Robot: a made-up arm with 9 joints. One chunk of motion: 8 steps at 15 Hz.
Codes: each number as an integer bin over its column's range. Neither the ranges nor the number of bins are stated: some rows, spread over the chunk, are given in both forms.
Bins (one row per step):
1: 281 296 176 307 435 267
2: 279 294 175 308 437 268
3: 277 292 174 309 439 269
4: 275 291 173 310 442 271
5: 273 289 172 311 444 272
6: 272 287 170 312 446 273
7: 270 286 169 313 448 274
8: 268 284 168 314 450 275
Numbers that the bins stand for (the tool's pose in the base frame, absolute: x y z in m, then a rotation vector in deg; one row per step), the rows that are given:
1: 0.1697 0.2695 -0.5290 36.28 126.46 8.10
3: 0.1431 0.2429 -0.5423 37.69 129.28 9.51
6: 0.1098 0.2096 -0.5689 39.80 134.21 12.33
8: 0.0832 0.1896 -0.5822 41.21 137.03 13.74
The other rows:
2: 0.1564 0.2562 -0.5356 36.99 127.87 8.81
4: 0.1297 0.2362 -0.5489 38.40 131.39 10.92
5: 0.1164 0.2229 -0.5556 39.10 132.80 11.62
7: 0.0965 0.2029 -0.5755 40.51 135.62 13.03

